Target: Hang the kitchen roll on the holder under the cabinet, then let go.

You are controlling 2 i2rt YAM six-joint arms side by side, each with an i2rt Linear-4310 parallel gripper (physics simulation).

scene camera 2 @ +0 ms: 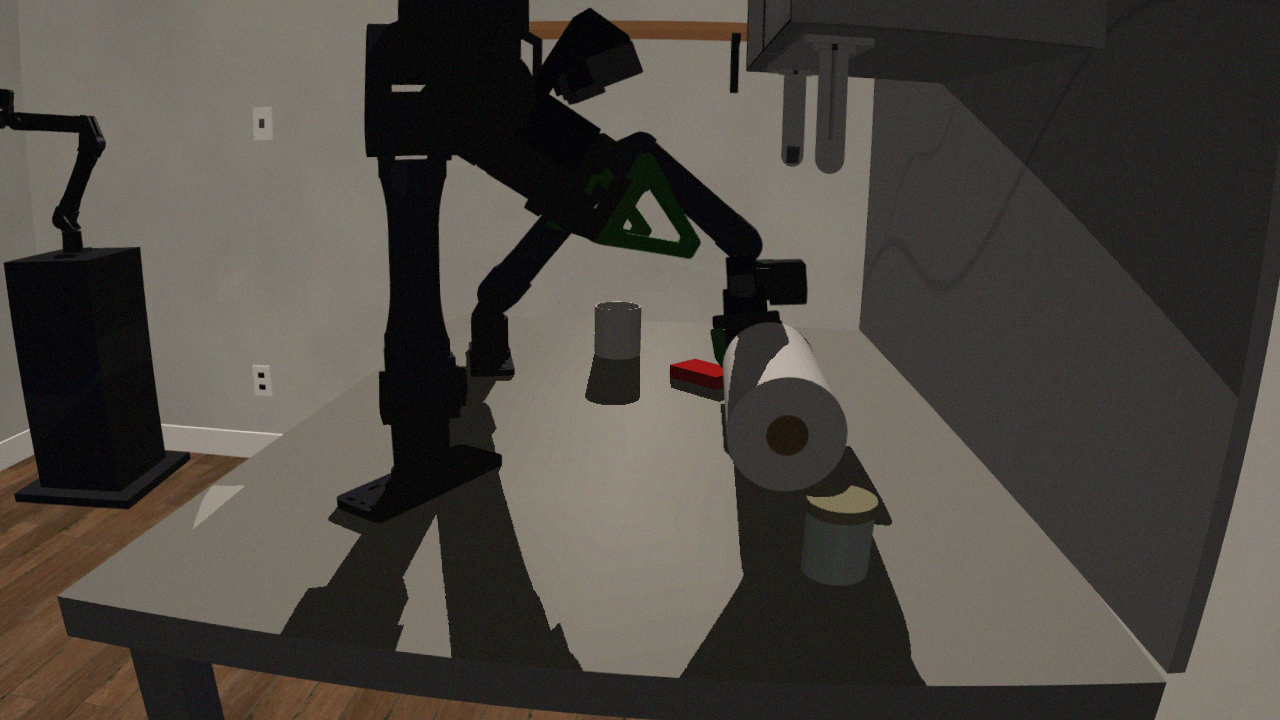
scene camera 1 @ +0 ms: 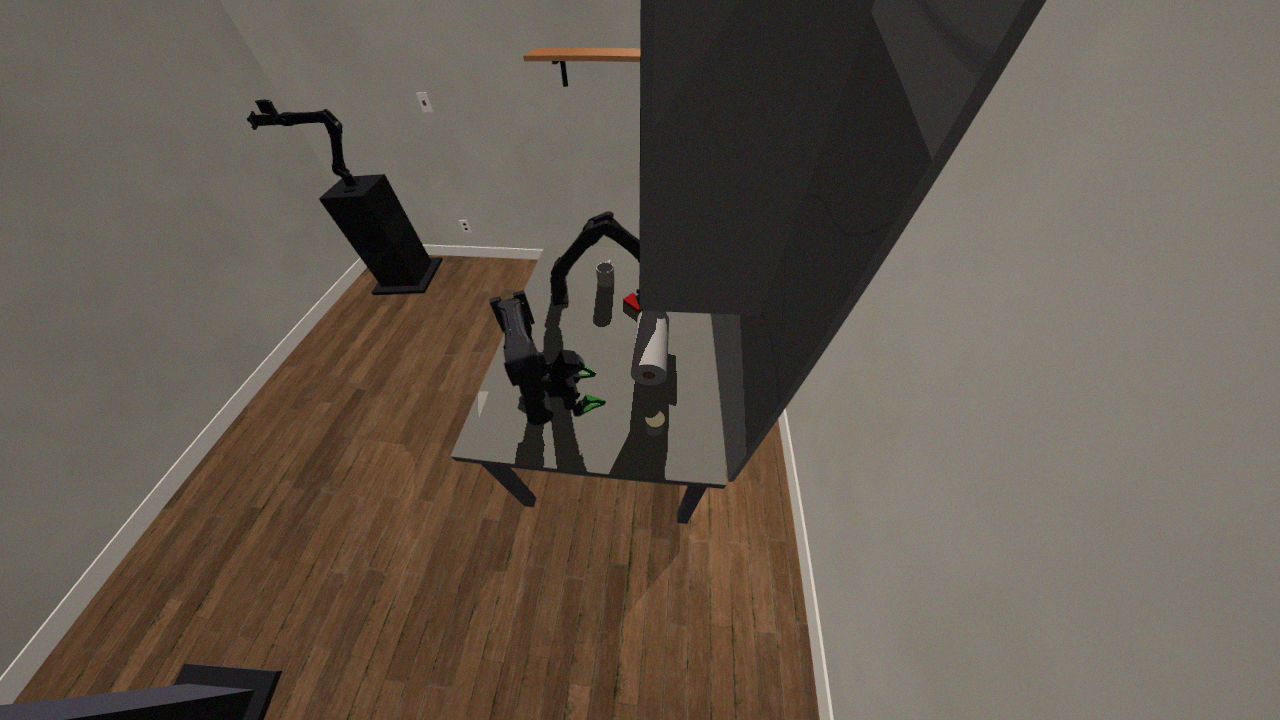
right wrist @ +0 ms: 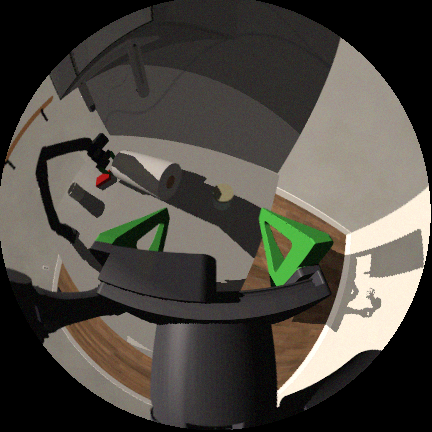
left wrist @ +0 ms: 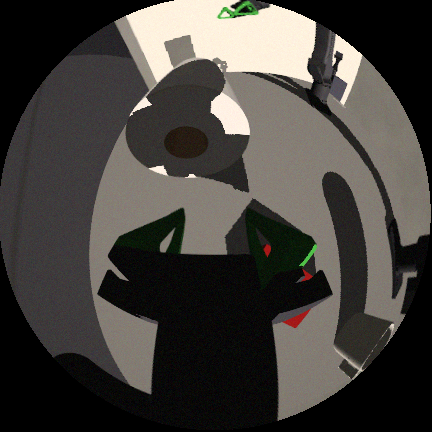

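Pixels of known places: left gripper, fingertip midpoint: (left wrist: pixel 214 212); right gripper, fingertip midpoint: (scene camera 2: pixel 670 243) (scene camera 1: pixel 600 388) (right wrist: pixel 213 212); left arm's base, origin of the base link: (scene camera 2: pixel 490 360) (scene camera 1: pixel 559 290) (right wrist: pixel 68 232); right arm's base, origin of the base link: (scene camera 2: pixel 424 484) (left wrist: pixel 316 99).
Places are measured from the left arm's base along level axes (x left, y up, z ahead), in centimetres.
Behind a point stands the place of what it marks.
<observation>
The kitchen roll (scene camera 1: pixel 659 344) @[x -51.7, y 12.0, z 34.6 cm] (scene camera 2: pixel 805 358) @[x -51.2, y 12.4, z 34.3 cm] (left wrist: pixel 185 107) @[x -33.7, y 10.5, z 35.5 cm] (right wrist: pixel 150 167) @[x -55.2, y 12.8, z 29.2 cm] lies on its side on the table (scene camera 2: pixel 644 537) @[x -68.3, y 0.0, z 11.5 cm]. The holder (scene camera 2: pixel 832 111) @[x -60.5, y 40.3, z 31.5 cm] (right wrist: pixel 139 70) @[x -60.4, y 40.5, z 31.5 cm] has two downward arms under the cabinet (scene camera 1: pixel 760 161) @[x -74.1, y 83.1, z 42.6 cm] (scene camera 2: pixel 948 53) @[x -59.8, y 47.5, z 45.3 cm]; nothing hangs between them. My left gripper (left wrist: pixel 214 212) @[x -27.1, y 3.0, z 36.6 cm] is partly open and empty, low over the table near the roll's far end; in scene camera 2 the roll hides its fingertips. My right gripper (scene camera 1: pixel 597 387) @[x -77.0, y 28.8, z 10.8 cm] (scene camera 2: pixel 669 241) @[x -77.0, y 28.8, z 10.8 cm] (right wrist: pixel 213 212) @[x -77.0, y 28.8, z 10.8 cm] is wide open and empty, above the table and to the picture left of the roll in scene camera 2.
A jar with a yellowish lid (scene camera 1: pixel 655 420) @[x -78.7, y 7.0, z 26.7 cm] (scene camera 2: pixel 837 546) @[x -80.6, y 3.8, z 25.4 cm] (right wrist: pixel 223 195) @[x -78.3, y 7.0, z 25.4 cm] stands near the roll's near end. A red block (scene camera 2: pixel 696 372) @[x -19.0, y 1.9, z 30.7 cm] (left wrist: pixel 296 319) @[x -12.3, y 2.0, z 32.4 cm] (right wrist: pixel 103 178) @[x -19.0, y 2.0, z 31.9 cm] lies beside my left gripper. A grey cup (scene camera 1: pixel 605 273) @[x -2.5, y 8.2, z 21.9 cm] (scene camera 2: pixel 617 331) @[x -2.7, y 5.0, z 21.4 cm] (left wrist: pixel 361 337) stands farther off. A tall dark panel (scene camera 2: pixel 1029 268) @[x -64.1, y 25.1, z 55.0 cm] borders the table.
</observation>
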